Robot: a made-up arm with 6 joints.
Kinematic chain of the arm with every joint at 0, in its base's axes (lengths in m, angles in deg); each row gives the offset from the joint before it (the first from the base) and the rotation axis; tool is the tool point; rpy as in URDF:
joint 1: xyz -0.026 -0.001 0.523 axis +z
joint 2: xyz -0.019 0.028 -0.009 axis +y
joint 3: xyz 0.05 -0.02 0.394 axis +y
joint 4: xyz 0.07 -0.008 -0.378 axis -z
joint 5: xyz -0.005 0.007 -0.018 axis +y
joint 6: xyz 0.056 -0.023 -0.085 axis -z
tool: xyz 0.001 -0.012 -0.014 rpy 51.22 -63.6 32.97
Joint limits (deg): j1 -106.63..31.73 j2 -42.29..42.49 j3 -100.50..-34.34 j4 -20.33..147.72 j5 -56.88..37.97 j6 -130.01..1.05
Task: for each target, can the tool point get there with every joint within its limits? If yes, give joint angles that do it. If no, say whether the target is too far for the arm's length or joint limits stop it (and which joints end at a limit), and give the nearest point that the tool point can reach.
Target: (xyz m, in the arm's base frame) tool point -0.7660 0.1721 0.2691
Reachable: no: joint limits stop it (at a limit: joint 1, joint 2, joint 3) | nearest point -0.2057 -0.2194 0.3537 | short by 0.689 m
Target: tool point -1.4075 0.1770 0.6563
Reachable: no: too far | nearest point -0.2167 -0.2328 0.6866 | short by 1.260 m
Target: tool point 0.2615 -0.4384 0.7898
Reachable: yes | joints -49.79 5.69 -61.61 22.49 -37.40 -45.93
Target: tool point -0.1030 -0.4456 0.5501
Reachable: yes | joints -91.03 8.63 -46.23 77.58 -2.88 -96.61
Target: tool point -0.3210 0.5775 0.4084
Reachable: no: joint limits stop it (at a limit: joint 1, joint 2, joint 3, joint 5, joint 6) | nearest point 0.1853 0.1682 0.2588 | short by 0.668 m
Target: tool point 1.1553 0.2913 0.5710
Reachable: no: too far | nearest point 0.7268 0.1853 0.6065 | short by 0.443 m
